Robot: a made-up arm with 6 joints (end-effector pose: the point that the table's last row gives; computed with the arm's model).
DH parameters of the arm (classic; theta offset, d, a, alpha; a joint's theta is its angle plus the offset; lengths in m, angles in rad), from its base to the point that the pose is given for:
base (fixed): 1.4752 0 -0.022 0
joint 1: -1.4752 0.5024 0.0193 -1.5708
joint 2: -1.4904 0 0.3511 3.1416
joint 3: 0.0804 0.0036 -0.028 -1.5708
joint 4: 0 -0.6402 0.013 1.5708
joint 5: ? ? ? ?
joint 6: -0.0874 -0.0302 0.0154 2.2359
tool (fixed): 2.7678 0.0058 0 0
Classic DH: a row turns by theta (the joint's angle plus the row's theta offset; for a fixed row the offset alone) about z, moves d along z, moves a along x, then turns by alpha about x.
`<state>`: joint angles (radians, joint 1 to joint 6).
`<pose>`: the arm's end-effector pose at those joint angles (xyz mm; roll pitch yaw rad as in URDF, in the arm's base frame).
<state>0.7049 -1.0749 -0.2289 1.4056 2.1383 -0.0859</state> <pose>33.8 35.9 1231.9 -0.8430 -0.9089 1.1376</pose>
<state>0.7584 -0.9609 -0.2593 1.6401 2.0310 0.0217</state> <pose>87.4 133.2 1203.2 -0.8891 -0.8395 1.0199</pose>
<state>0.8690 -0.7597 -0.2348 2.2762 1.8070 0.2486</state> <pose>130.0 304.4 1123.2 -1.4835 -0.8474 1.1533</pose>
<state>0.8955 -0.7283 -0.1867 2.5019 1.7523 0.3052</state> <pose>125.2 328.5 1116.3 -1.8012 -0.8724 1.3150</pose>
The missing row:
joint 5: 0 0.1174 -0.0217 -1.5708
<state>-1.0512 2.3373 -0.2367 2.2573 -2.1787 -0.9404</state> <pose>-43.3 205.3 -152.2 0.4453 -1.3965 1.8054</pose>
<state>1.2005 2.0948 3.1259 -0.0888 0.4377 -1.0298</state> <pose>372.8 564.8 870.0 0.9826 0.3183 2.1924</pose>
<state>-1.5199 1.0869 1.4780 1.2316 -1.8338 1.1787</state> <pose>-11.4 -914.8 938.3 -1.0093 -1.0321 1.6051</pose>
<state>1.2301 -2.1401 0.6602 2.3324 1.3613 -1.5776</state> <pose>-426.2 -868.3 525.5 0.7654 -0.4894 -0.2404</pose>
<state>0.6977 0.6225 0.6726 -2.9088 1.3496 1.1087</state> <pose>635.4 630.1 708.1 -2.6000 -0.1367 2.0474</pose>
